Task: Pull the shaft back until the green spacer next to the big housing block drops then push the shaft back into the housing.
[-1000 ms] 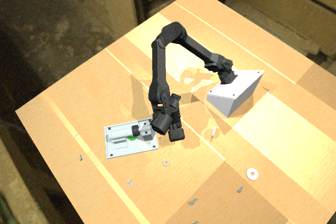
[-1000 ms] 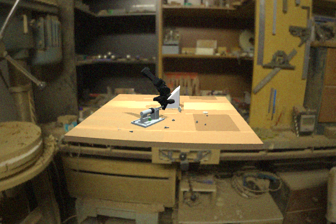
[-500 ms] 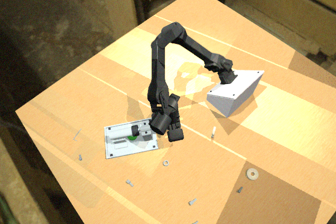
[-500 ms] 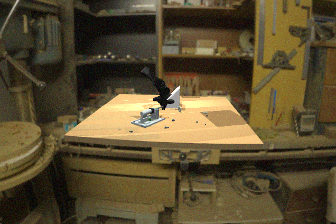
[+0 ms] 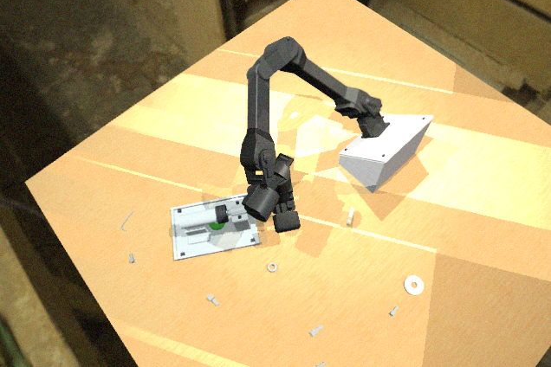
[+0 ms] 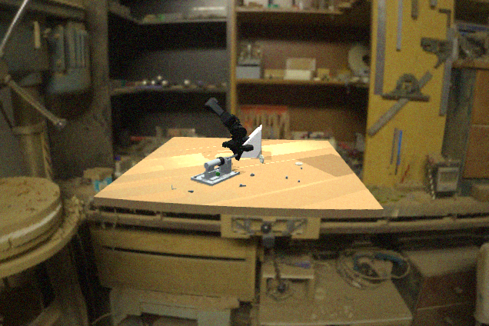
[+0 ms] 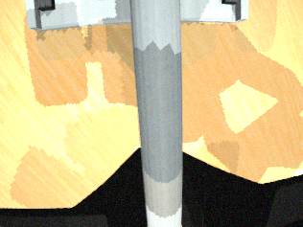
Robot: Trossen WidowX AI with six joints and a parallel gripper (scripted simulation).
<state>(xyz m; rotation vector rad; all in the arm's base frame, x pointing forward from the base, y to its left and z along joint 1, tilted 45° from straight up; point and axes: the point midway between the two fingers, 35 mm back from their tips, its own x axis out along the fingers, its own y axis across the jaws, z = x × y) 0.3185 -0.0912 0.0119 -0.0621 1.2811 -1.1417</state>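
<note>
My gripper tip is now 6 cm short of the grey shaft, 5 cm to the left of it and 3 cm below it. The rest, counted from my gripper tip: green spacer: 14 cm ahead, 12 cm to the right, 3 cm below; then allen key: 31 cm ahead, 33 cm to the right, 4 cm below.
</note>
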